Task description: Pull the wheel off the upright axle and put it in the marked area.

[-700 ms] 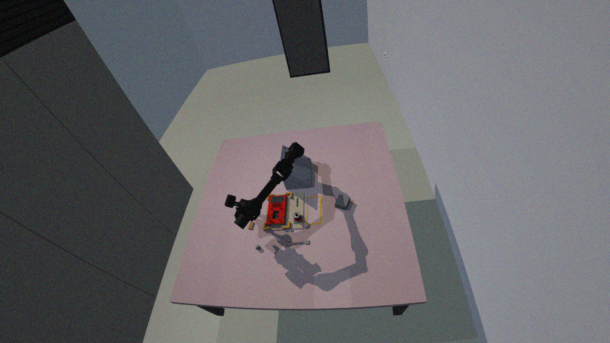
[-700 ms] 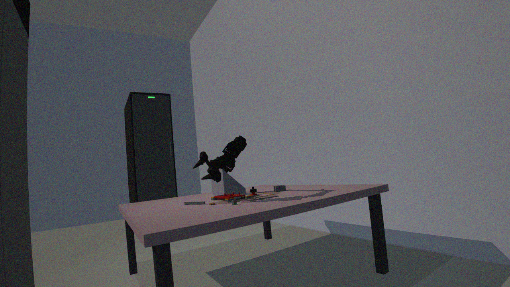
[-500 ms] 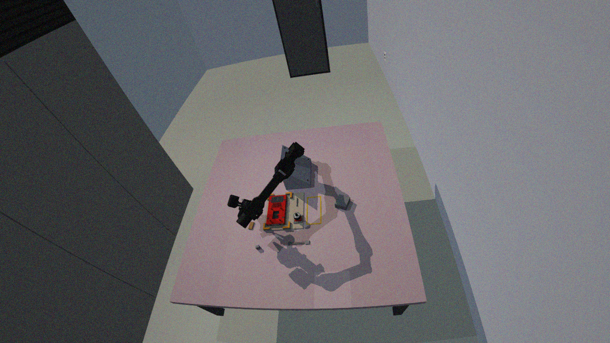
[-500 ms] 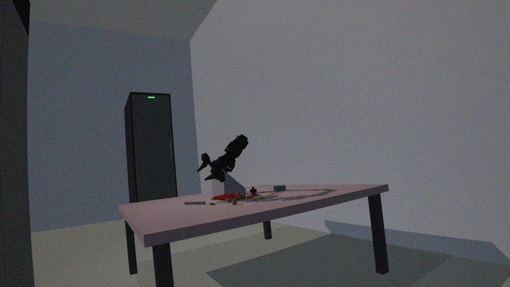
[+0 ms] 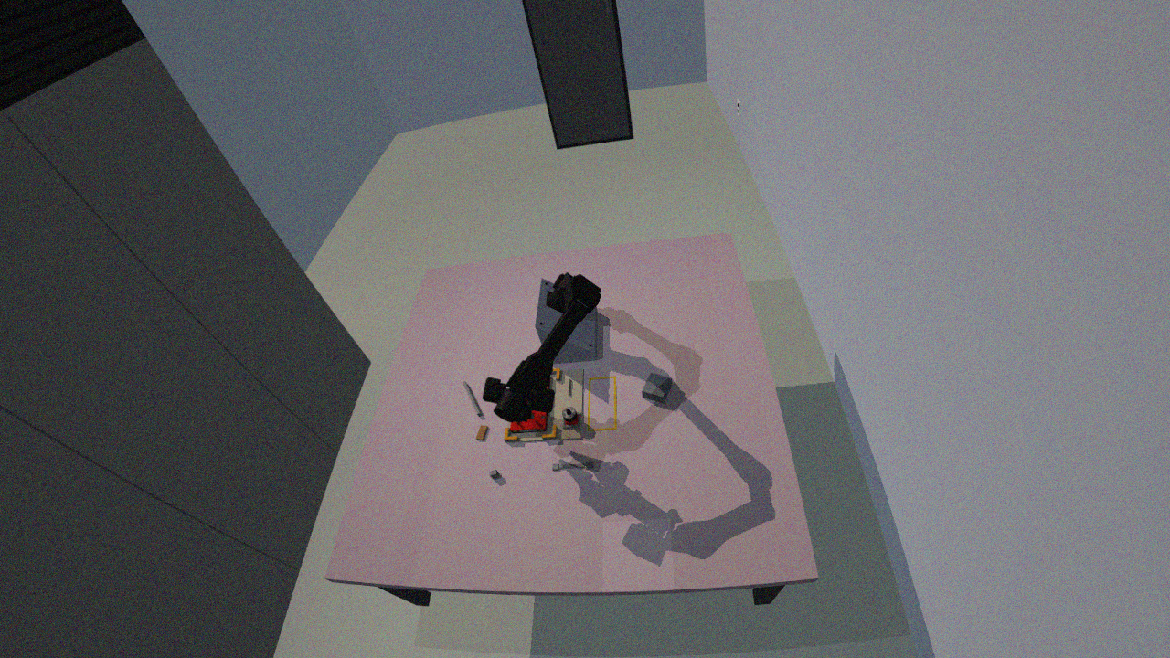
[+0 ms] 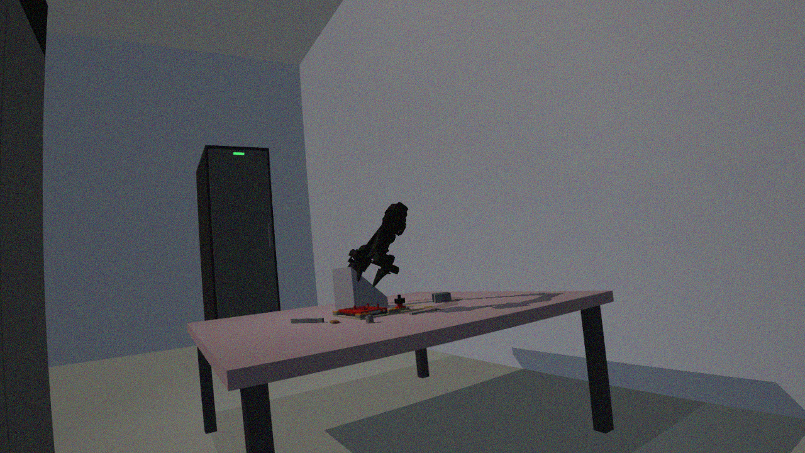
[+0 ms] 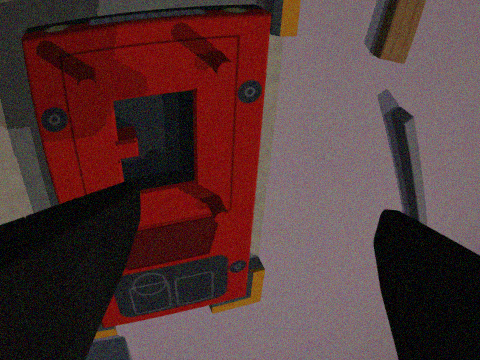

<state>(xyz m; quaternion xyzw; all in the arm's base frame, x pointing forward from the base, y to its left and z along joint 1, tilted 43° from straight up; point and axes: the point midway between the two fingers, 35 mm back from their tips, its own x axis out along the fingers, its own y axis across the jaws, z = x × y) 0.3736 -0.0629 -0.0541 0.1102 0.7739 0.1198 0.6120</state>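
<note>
Now: the wheel 1 cm behind my gripper tip, 14 cm to the left of it and 8 cm below it. From my gripper tip the other things lie so: bolt: 14 cm ahead, 15 cm to the left, 11 cm below; then small grey nut: 16 cm ahead, 8 cm to the right, 11 cm below; then tan block: 2 cm ahead, 14 cm to the right, 11 cm below.
</note>
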